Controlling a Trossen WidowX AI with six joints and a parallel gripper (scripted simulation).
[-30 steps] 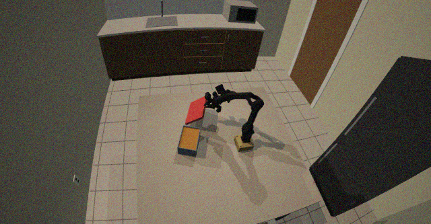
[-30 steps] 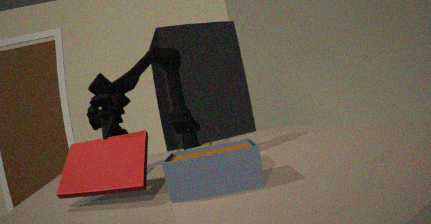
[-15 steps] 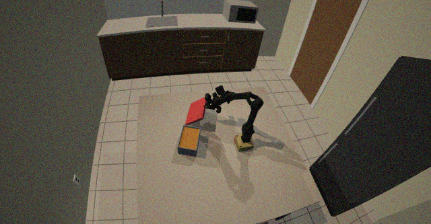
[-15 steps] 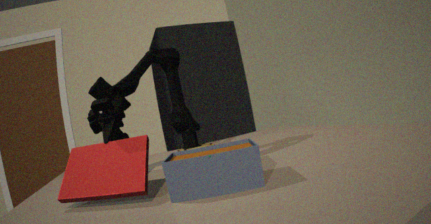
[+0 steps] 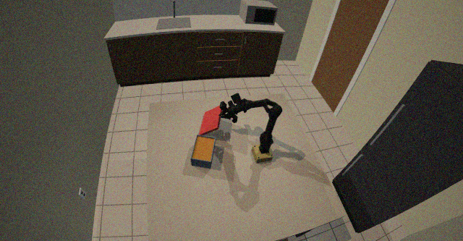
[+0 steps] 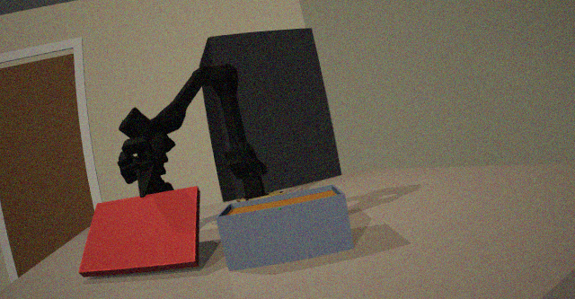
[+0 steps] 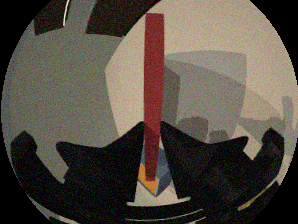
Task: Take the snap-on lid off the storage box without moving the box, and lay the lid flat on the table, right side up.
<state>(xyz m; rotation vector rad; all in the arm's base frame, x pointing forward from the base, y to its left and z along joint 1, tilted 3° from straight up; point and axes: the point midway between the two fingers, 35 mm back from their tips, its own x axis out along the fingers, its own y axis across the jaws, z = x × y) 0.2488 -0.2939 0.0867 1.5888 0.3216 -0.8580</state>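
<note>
Now: the red lid 60 mm ahead of my gripper tip, 20 mm to the right of it and 50 mm below it. Also, from my gripper tip: grey-blue storage box (160 mm ahead, 240 mm to the left, 80 mm below).
</note>
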